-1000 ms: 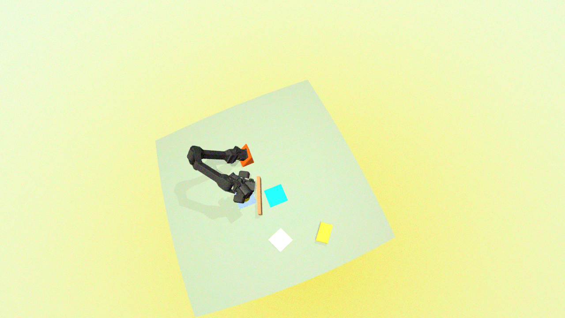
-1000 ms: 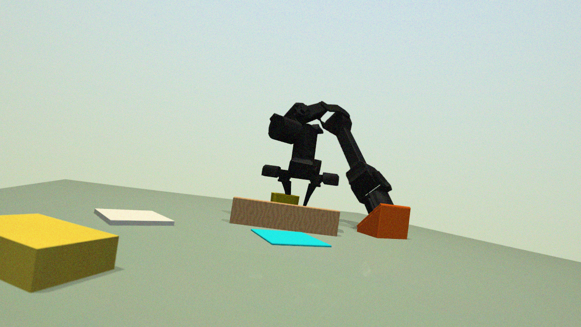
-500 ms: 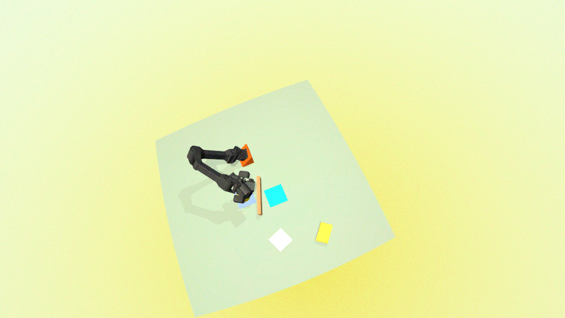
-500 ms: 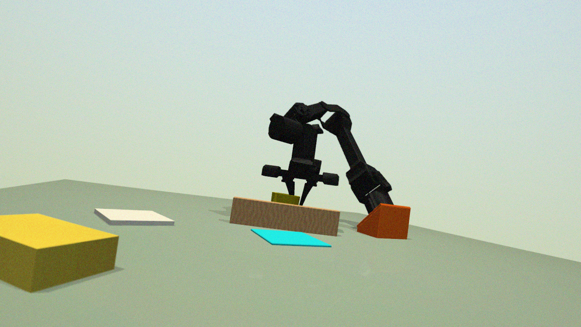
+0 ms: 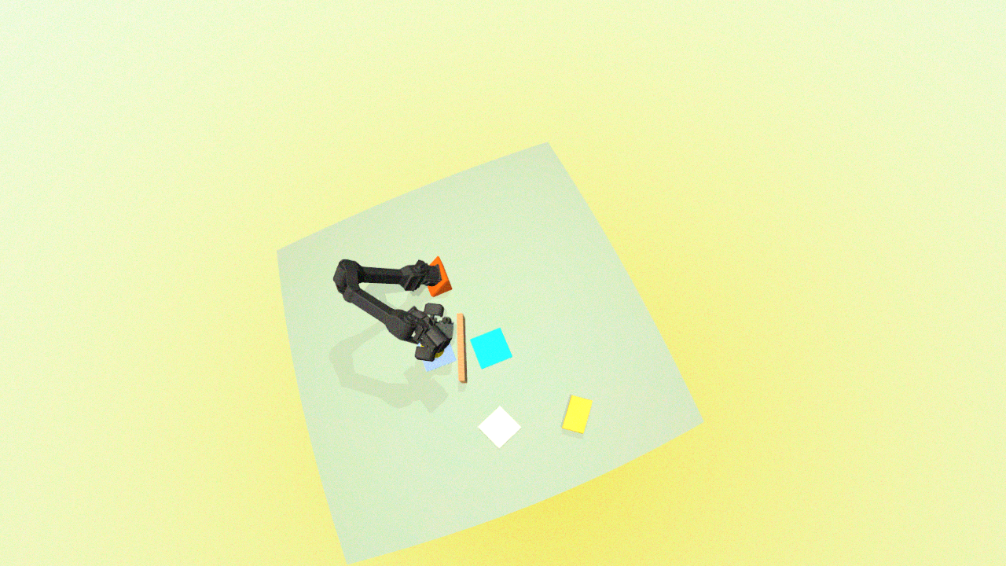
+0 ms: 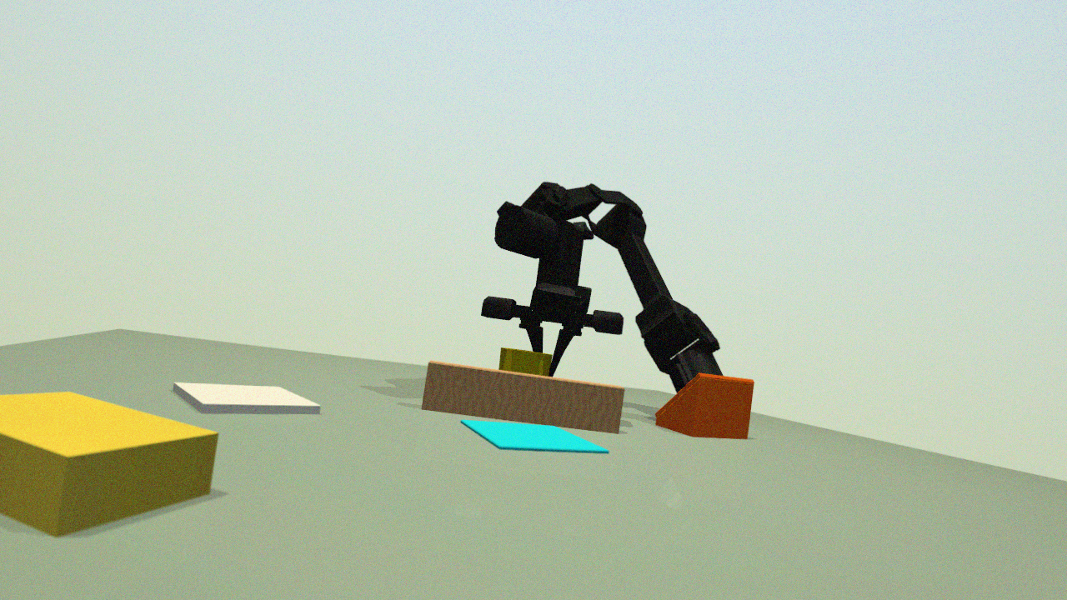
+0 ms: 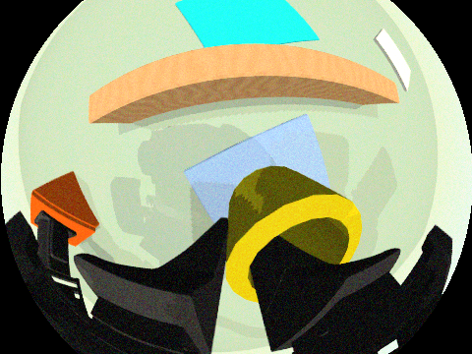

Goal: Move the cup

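My gripper tip is 70 mm short of the cyan pad, 170 mm to the right of it and 50 mm above it. Round my gripper tip: low wooden wall: 50 mm ahead, 80 mm to the left, 30 mm below; yellow cup: 20 mm ahead, 10 mm to the right; light blue pad: 30 mm ahead, 10 mm to the right, 50 mm below.
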